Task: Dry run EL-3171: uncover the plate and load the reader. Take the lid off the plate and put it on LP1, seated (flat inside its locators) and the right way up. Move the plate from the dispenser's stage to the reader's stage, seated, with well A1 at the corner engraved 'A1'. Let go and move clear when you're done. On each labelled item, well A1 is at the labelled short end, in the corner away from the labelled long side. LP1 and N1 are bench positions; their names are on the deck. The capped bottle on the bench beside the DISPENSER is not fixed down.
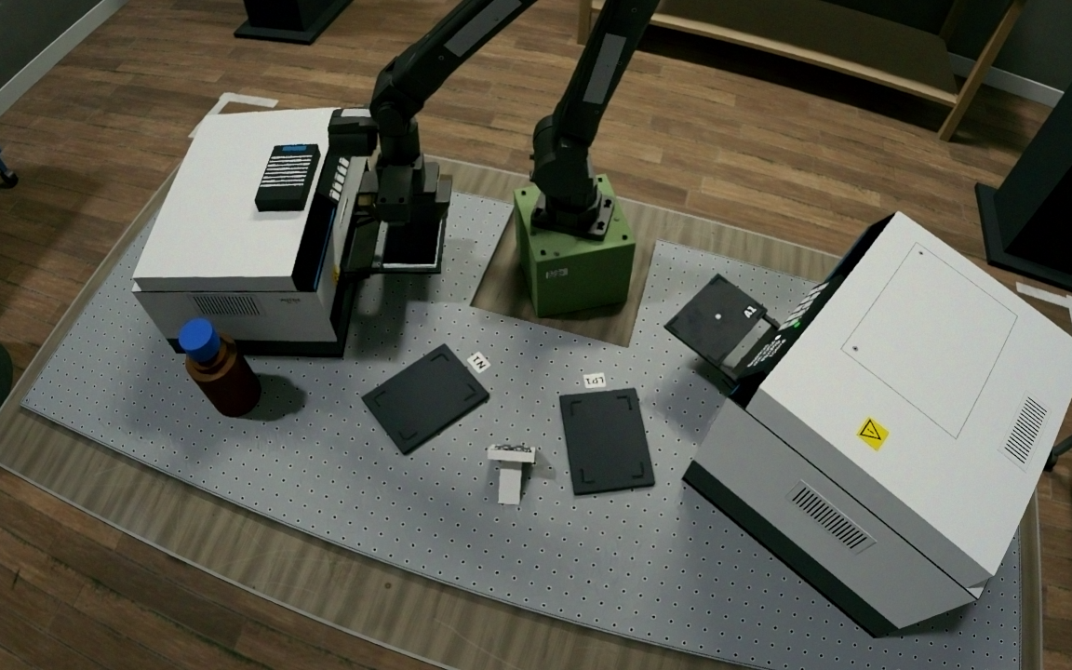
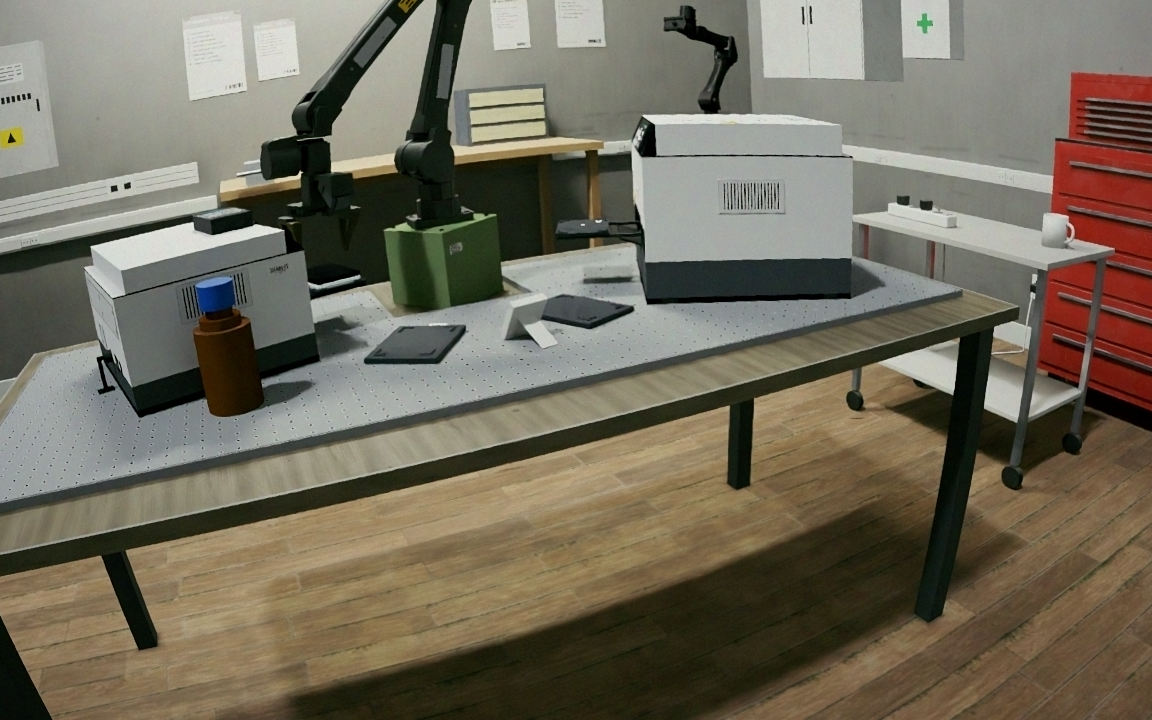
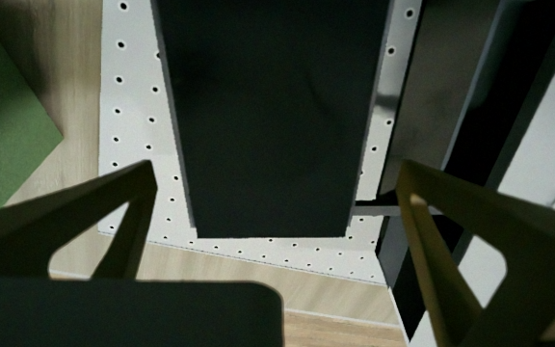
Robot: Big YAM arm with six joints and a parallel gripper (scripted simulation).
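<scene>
My hand is 4 cm above the dark lid. From my hand the other things lie so: brown capped bottle 33 cm ahead, 20 cm to the right, 2 cm below; then well plate 5 cm below; then N1 nest 23 cm ahead, 11 cm to the left, 13 cm below.
</scene>
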